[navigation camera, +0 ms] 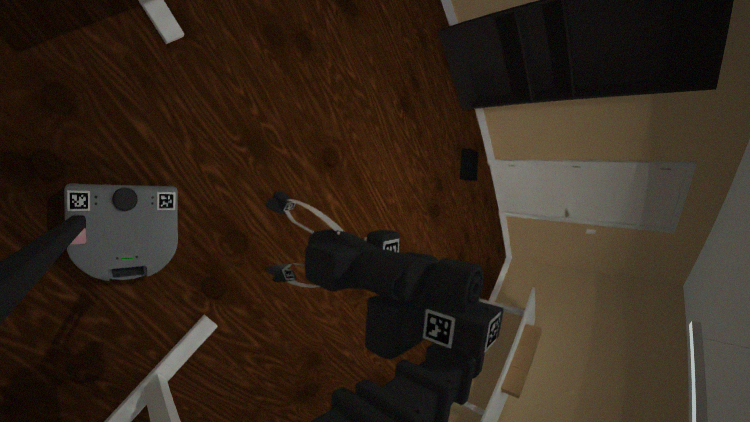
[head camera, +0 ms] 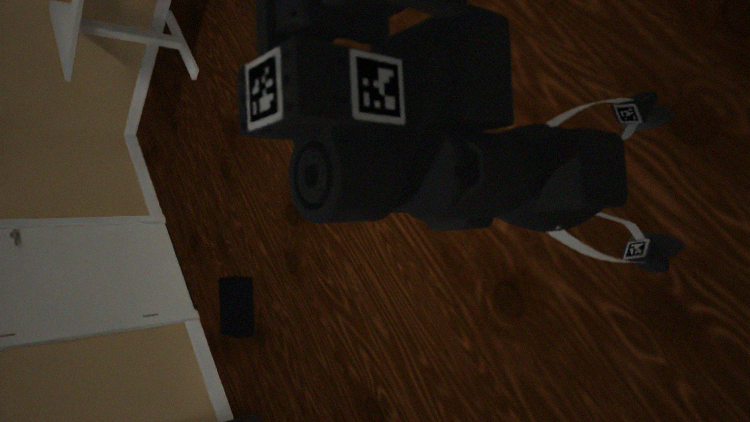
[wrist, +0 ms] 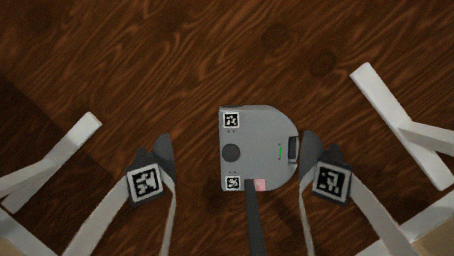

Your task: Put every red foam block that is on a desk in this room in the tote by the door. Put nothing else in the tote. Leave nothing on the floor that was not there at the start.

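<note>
My gripper [head camera: 660,182], [navigation camera: 272,235], [wrist: 236,149] is visible. Also visible: a dark tote [head camera: 235,293], a white door [head camera: 80,277] and a dark shelf unit [navigation camera: 574,56]. The tote is out of frame in the wrist view.
</note>
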